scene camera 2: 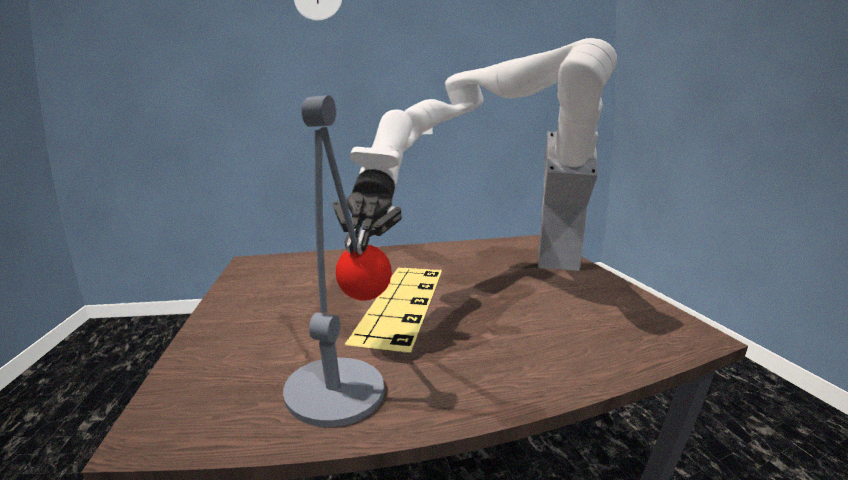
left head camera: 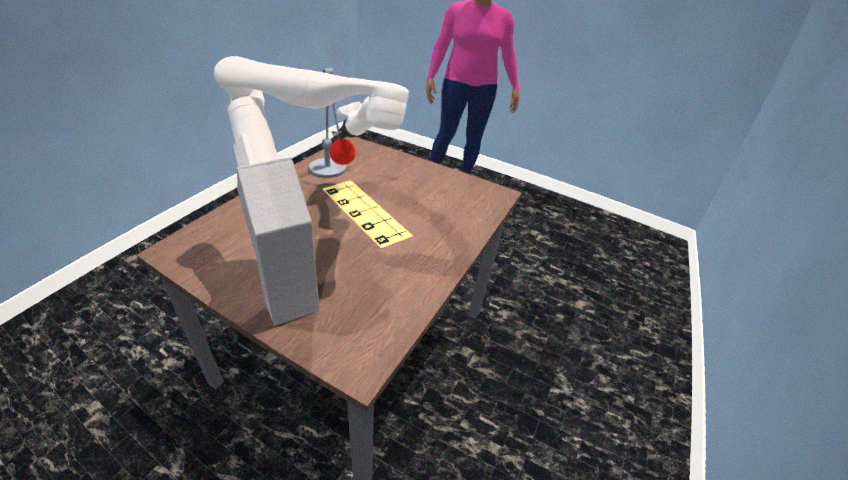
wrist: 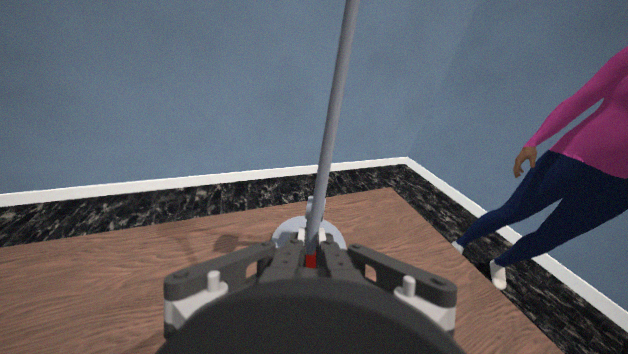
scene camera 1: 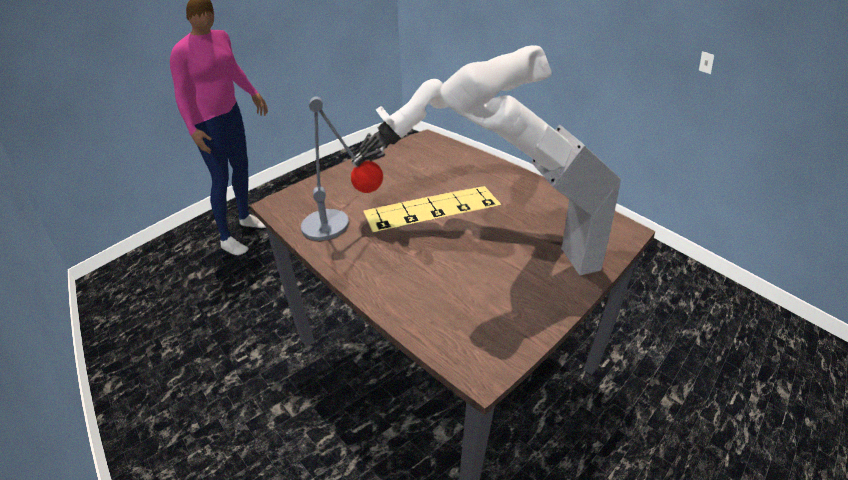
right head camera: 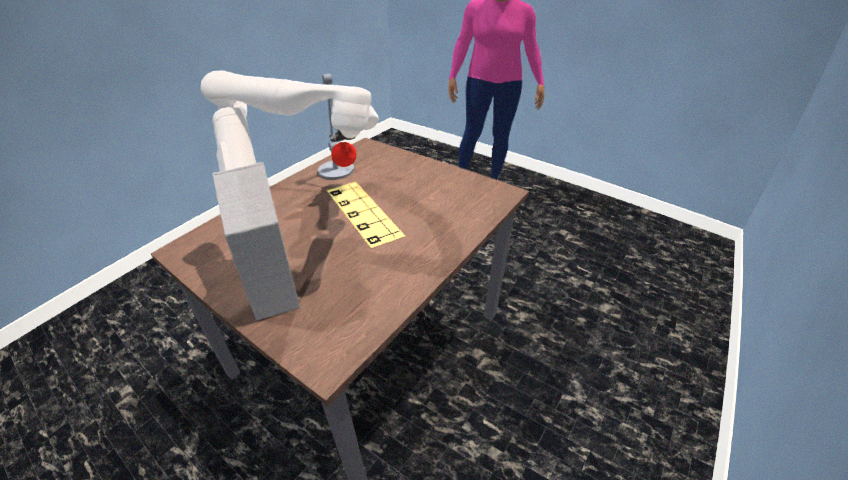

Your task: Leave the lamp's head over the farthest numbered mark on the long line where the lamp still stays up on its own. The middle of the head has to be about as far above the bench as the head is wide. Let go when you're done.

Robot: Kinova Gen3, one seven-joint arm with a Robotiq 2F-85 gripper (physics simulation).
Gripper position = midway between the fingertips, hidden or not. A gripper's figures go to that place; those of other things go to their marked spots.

Scene:
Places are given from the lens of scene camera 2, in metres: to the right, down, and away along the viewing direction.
my gripper [scene camera 2: 353,250]: -0.12, 0.02, 0.60
lamp rod [scene camera 2: 365,276]: -0.10, 0.06, 0.60
grey round lamp base [scene camera 2: 332,392]: -0.14, 0.23, 0.52

